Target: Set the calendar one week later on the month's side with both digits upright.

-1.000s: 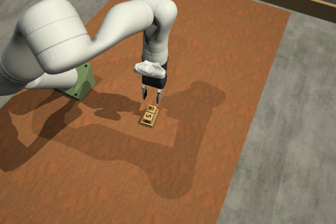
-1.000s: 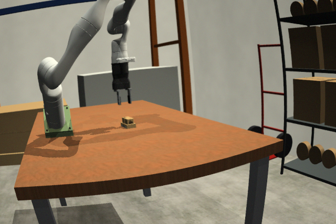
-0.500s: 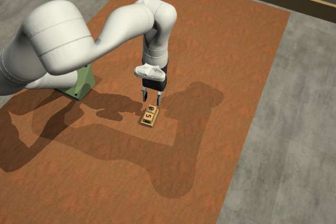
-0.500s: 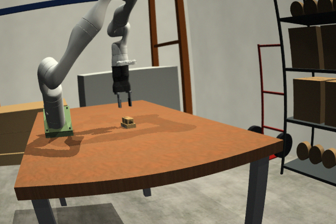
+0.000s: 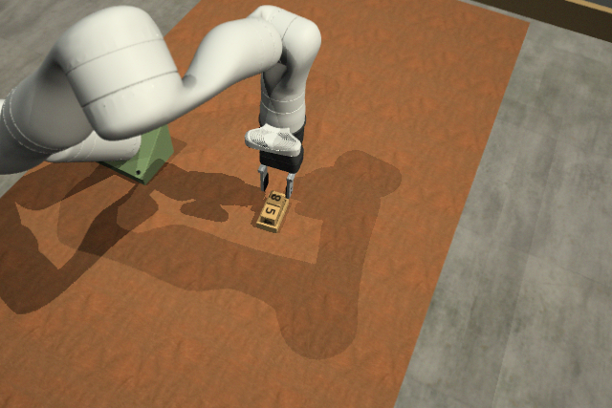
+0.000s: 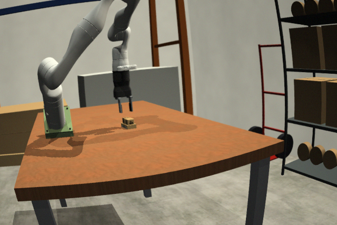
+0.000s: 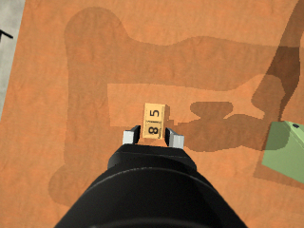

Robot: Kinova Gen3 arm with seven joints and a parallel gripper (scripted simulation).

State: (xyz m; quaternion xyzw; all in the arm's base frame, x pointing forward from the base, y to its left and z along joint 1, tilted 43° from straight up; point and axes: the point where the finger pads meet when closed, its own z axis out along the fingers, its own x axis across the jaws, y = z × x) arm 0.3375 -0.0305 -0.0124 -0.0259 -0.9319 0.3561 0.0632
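The wooden calendar tray is 70 mm below my hand and 20 mm to the right of it.
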